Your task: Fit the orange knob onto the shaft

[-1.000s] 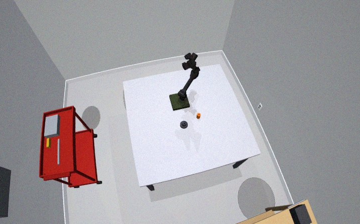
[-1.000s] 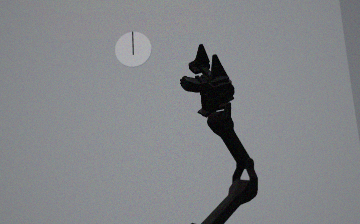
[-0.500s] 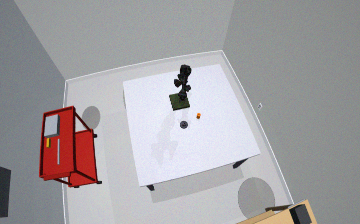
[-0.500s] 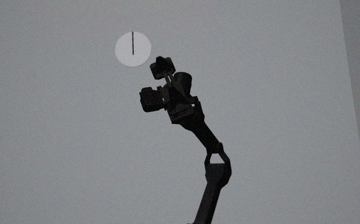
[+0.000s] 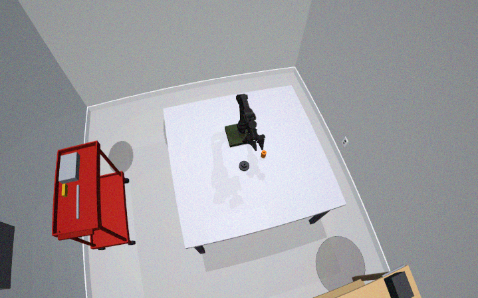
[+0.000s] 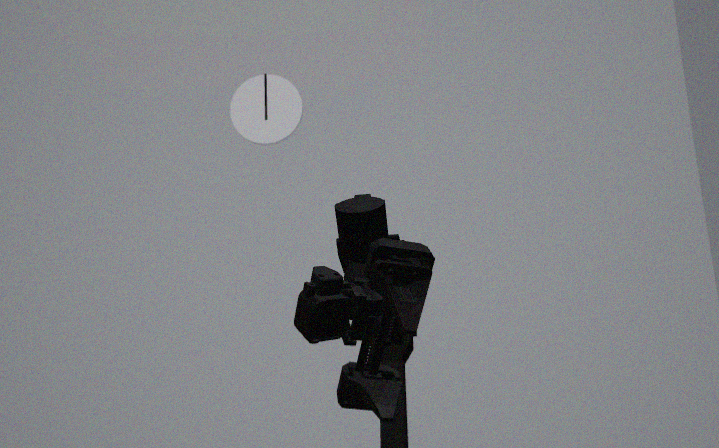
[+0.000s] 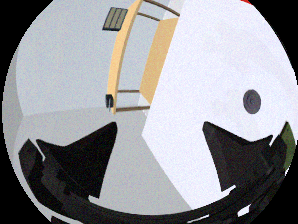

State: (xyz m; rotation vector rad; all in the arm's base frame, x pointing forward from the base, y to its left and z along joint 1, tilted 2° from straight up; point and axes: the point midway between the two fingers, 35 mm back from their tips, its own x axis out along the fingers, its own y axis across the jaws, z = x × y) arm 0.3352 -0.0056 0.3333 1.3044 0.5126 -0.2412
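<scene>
The orange knob lies 310 mm below my gripper tip, 110 mm to the left of it and 110 mm behind it. The rest, counted from my gripper tip: dark round pedestal (310 mm below, 70 mm to the right, 70 mm behind).
</scene>
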